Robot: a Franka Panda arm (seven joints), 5 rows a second.
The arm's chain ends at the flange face. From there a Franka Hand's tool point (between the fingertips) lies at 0.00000 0.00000 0.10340 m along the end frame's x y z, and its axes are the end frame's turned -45 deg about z.
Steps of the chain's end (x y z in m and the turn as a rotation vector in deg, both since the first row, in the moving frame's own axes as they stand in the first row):
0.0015, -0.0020, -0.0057, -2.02, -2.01, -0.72
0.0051, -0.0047, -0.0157, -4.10, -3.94, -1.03
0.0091, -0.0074, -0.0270, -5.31, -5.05, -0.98
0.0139, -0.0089, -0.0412, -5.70, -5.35, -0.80
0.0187, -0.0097, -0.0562, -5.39, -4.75, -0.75
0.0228, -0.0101, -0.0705, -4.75, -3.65, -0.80
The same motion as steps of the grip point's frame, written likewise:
-0.0027, -0.0003, -0.0058, -0.01, -2.85, -0.72
-0.0033, 0.0006, -0.0162, -0.11, -5.69, -1.03
-0.0015, 0.0016, -0.0278, -0.18, -7.33, -0.98
0.0021, 0.0041, -0.0422, -0.25, -7.81, -0.80
0.0072, 0.0073, -0.0570, -0.45, -7.17, -0.75
0.0126, 0.0105, -0.0711, -0.78, -5.94, -0.80

